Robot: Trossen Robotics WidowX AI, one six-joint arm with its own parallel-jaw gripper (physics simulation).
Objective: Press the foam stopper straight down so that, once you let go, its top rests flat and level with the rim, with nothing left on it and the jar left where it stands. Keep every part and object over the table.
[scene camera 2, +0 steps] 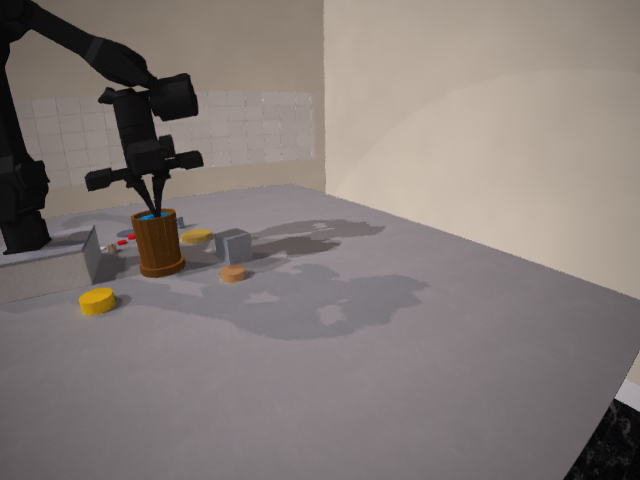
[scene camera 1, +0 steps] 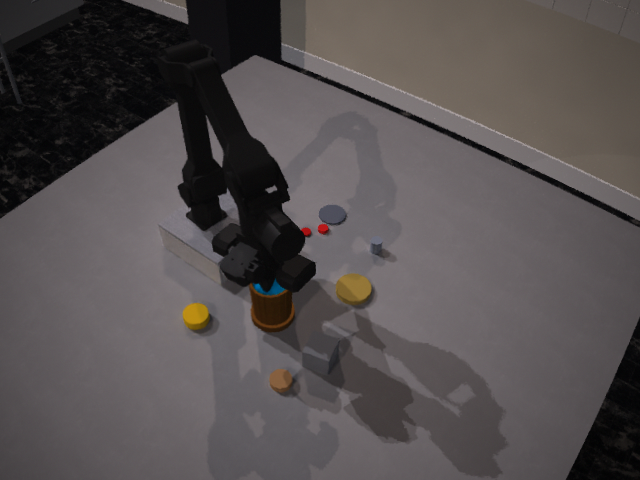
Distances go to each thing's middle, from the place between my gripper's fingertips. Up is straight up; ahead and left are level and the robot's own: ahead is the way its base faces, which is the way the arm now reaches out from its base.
My gripper is now 5 cm above the brown jar (scene camera 2: pixel 157 239), 2 cm to the right of it and 1 cm past it. From my hand the other things lie so: yellow disc (scene camera 2: pixel 96 301): 10 cm to the right, 10 cm behind, 9 cm below; then grey block (scene camera 2: pixel 233 246): 13 cm ahead, 7 cm below, 1 cm to the left.
